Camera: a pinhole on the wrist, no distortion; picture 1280 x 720 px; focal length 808.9 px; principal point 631.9 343.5 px. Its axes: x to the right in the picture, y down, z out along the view. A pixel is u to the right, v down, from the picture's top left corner.
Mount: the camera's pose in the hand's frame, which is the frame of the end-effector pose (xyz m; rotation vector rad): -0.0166 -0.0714 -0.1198 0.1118 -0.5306 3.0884
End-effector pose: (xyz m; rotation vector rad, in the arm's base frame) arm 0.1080 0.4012 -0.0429 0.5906 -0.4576 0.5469
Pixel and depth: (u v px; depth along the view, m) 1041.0 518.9 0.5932
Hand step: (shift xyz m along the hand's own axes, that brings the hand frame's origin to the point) -0.2771 -0.3924 0.4164
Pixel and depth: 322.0 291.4 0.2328
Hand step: 0.0887 -0.1344 0.0977
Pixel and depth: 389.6 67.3 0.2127
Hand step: 0.0630 -0.0735 0.0998
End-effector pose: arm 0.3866 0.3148 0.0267 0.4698 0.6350 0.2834
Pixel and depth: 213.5 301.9 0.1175
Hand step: 0.0523 -0.1045 -0.0116
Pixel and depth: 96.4 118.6 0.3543
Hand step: 0.2436 -0.0953 0.2294
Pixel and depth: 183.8 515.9 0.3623
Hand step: 0.2073 -0.2638 0.1808
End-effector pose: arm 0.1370 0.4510 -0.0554 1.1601 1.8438 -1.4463
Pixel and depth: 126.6 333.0 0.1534
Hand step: 0.0896 -0.1201 0.0183
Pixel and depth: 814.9 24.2 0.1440
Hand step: -0.0381 -0.0660 0.0368
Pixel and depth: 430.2 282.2 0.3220
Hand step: 0.0862 -0.1553 0.1853
